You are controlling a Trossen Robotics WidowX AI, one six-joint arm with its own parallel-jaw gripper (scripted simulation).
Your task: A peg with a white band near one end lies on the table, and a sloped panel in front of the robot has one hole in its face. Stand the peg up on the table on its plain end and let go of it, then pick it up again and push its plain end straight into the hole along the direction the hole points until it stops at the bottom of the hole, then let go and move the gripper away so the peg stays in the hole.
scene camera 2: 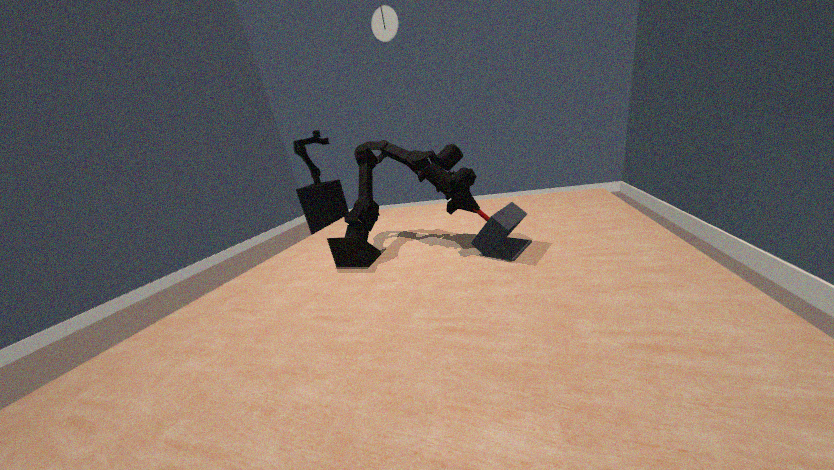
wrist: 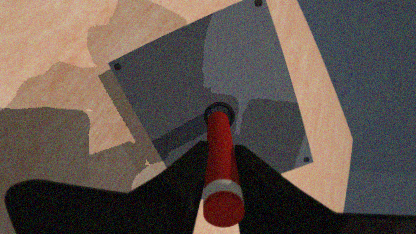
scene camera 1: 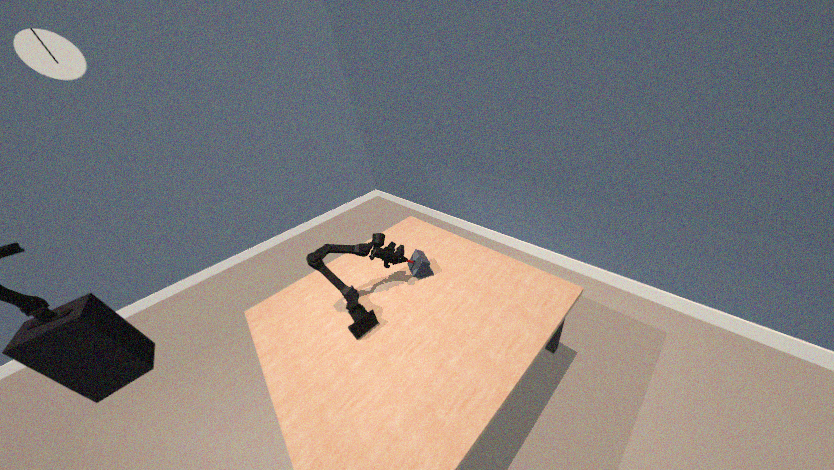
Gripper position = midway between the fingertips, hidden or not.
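Note:
My gripper (scene camera 2: 478,210), (wrist: 220,151): carrying a red peg (wrist: 222,199).

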